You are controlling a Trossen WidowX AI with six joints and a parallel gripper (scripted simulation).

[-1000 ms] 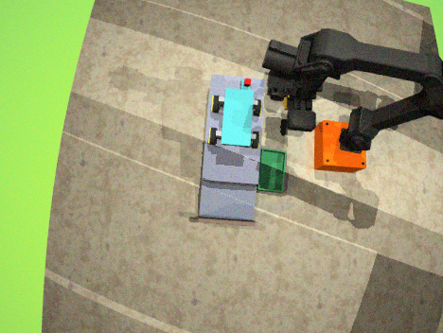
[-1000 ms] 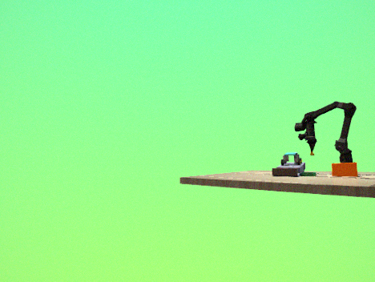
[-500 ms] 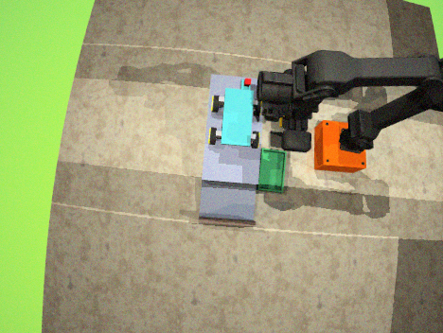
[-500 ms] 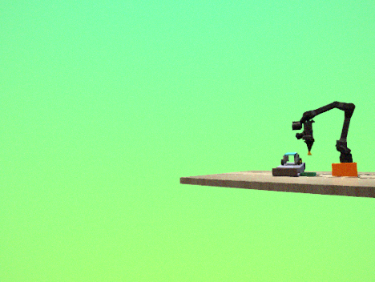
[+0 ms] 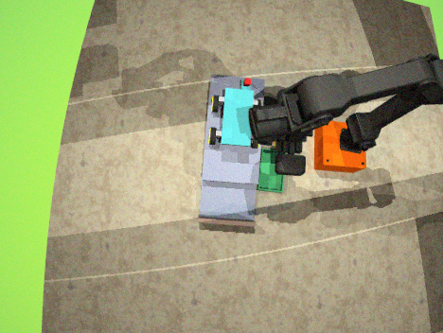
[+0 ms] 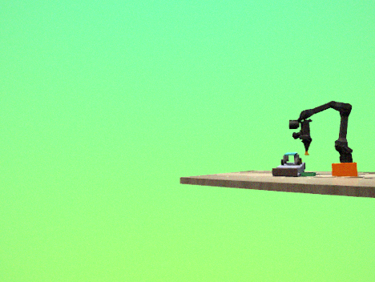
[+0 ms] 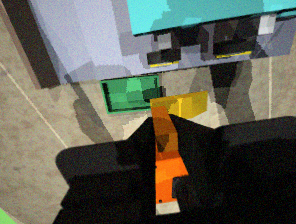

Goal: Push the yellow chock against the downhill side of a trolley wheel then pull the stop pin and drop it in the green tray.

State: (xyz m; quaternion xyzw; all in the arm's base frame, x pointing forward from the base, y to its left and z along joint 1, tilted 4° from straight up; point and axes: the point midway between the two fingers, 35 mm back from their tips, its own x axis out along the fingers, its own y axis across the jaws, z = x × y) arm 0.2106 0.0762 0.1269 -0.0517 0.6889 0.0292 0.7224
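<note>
My gripper tip is now 150 mm to the left of the red-headed stop pin, 110 mm short of it and 40 mm above it. From my gripper tip the other things lie so: cyan trolley (120 mm ahead, 50 mm to the right, 50 mm below); yellow chock (20 mm to the right, 10 mm below); grey ramp (120 mm below, 120 mm ahead, 40 mm to the right).
</note>
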